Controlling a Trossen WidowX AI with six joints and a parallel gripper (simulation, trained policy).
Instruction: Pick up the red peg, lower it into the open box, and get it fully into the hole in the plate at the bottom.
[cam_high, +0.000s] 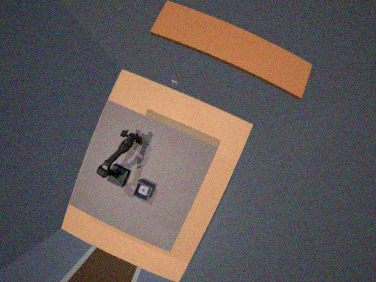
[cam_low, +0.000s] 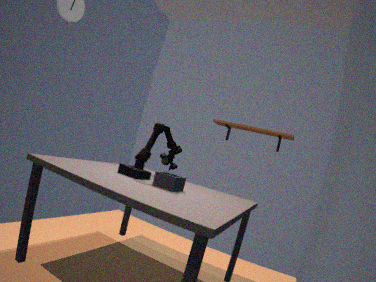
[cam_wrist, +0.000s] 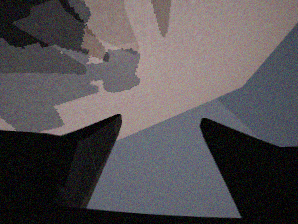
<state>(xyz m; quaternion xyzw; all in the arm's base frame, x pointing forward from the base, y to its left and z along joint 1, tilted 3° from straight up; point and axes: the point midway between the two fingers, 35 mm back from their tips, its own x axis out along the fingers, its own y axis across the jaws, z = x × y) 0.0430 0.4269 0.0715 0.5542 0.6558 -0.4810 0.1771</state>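
Now: gripper tip 150 mm short of the red peg, 330 mm to the left of it and 50 mm above it. Also, from my gripper tip: box (280 mm ahead, 530 mm to the right, 70 mm below); plate (280 mm ahead, 530 mm to the right, 50 mm below).
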